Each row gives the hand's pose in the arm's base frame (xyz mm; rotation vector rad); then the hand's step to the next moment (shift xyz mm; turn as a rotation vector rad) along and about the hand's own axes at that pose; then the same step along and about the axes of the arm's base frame.
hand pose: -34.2 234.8 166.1 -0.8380 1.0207 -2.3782
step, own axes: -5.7 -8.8 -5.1 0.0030 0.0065 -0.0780
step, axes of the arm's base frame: -0.4 11.5 1.8 -0.0535 0.0332 -0.0467
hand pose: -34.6 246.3 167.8 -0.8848 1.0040 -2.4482
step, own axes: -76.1 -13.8 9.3 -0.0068 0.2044 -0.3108
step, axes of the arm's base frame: 61.7 44.6 -16.5 -0.1846 0.0193 -0.3224
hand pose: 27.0 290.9 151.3 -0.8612 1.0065 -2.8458
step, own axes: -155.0 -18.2 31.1 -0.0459 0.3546 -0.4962
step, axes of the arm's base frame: 150.3 24.0 -46.4 -0.2698 0.0146 -0.5487
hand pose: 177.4 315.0 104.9 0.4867 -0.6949 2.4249
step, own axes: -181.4 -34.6 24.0 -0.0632 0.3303 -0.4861
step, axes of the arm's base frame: 165.8 -65.0 -54.4 -0.2399 0.0188 -0.5399
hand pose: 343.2 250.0 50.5 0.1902 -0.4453 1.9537
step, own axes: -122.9 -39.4 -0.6 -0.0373 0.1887 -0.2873
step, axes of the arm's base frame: 86.8 -89.8 -32.5 -0.1359 0.0135 -0.3176
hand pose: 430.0 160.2 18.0 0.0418 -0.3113 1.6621
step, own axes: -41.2 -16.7 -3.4 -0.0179 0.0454 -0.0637
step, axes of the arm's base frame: 21.8 -37.8 -8.9 -0.0325 -0.0066 -0.0731
